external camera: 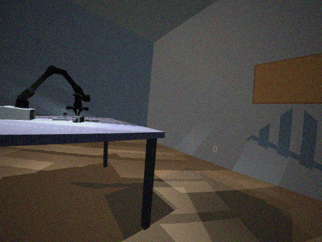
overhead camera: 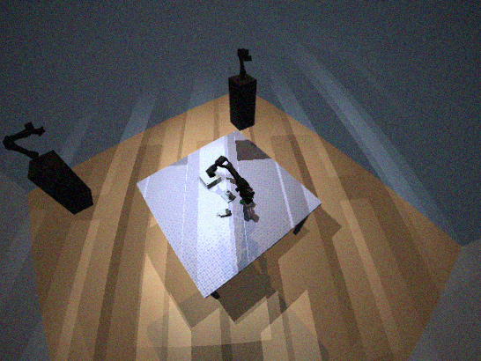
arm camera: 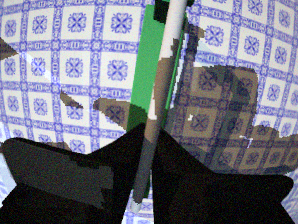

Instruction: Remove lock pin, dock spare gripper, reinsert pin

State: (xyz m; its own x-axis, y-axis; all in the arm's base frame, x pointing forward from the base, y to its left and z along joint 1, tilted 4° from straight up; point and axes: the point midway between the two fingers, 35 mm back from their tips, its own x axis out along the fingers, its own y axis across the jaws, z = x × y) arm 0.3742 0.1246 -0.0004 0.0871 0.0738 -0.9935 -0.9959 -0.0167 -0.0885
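Now: the green bracket 20 mm to the left of my gripper tip. From my gripper tip the other things lie so: mount: 110 mm behind, 100 mm to the right, 30 mm above; spare gripper: 10 mm ahead, 230 mm to the right.
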